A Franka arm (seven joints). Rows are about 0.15 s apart.
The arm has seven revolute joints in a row. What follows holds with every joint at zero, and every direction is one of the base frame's.
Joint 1 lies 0.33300 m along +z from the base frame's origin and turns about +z.
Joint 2 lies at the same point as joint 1 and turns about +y.
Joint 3 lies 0.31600 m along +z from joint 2 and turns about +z.
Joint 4 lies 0.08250 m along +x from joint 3 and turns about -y.
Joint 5 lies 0.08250 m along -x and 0.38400 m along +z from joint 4 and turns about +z.
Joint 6 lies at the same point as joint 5 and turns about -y.
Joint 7 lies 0.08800 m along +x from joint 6 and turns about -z.
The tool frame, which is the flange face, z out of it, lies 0.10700 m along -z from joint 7; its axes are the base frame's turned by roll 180.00, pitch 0.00 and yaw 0.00 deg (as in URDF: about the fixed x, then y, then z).
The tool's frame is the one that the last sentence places.
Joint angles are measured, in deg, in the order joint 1, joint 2, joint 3, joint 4, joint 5, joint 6, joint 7. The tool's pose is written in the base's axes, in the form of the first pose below.
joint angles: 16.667, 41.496, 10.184, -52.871, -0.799, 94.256, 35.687
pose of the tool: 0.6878 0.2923 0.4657 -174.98 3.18 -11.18
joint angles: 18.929, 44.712, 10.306, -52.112, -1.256, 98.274, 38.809
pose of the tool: 0.6898 0.3239 0.4362 -174.13 2.25 -12.36
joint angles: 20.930, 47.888, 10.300, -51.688, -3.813, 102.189, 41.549
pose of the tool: 0.6916 0.3487 0.4034 -175.03 0.22 -13.16
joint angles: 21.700, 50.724, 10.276, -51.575, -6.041, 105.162, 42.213
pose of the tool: 0.6960 0.3583 0.3706 -176.20 -1.17 -12.83
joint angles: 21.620, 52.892, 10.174, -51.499, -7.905, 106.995, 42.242
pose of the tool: 0.7020 0.3562 0.3445 -177.55 -2.07 -12.60
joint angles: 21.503, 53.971, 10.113, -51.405, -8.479, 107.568, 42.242
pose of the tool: 0.7045 0.3542 0.3314 -178.16 -2.08 -12.60
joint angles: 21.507, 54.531, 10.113, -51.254, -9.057, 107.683, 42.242
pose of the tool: 0.7054 0.3537 0.3252 -178.71 -2.19 -12.45
